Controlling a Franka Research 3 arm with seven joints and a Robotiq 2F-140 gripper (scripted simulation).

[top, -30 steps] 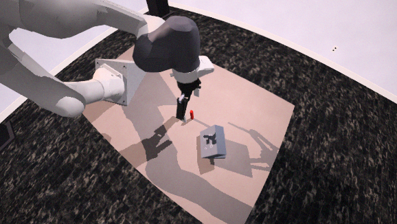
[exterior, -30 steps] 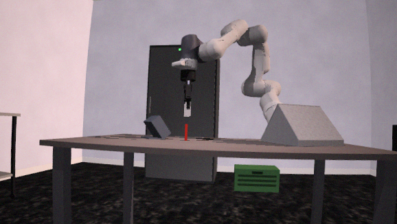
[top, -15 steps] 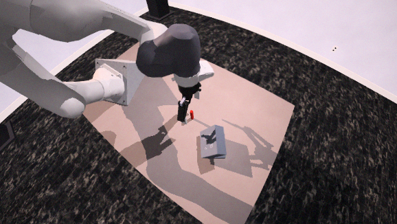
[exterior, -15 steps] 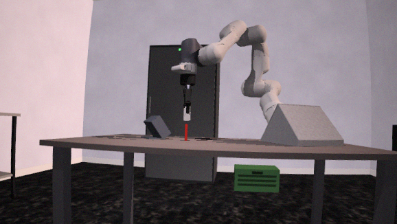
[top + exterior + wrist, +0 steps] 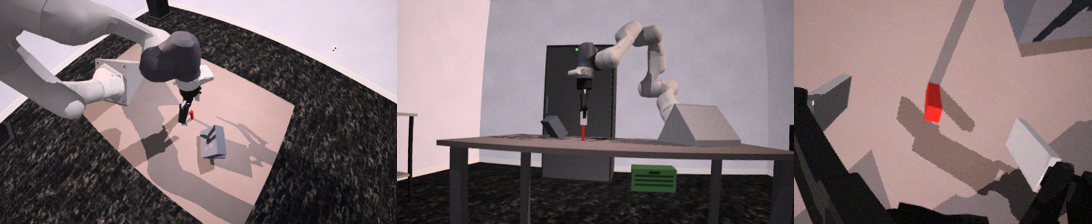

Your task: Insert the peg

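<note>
My hand is 40 mm above the red peg.
</note>
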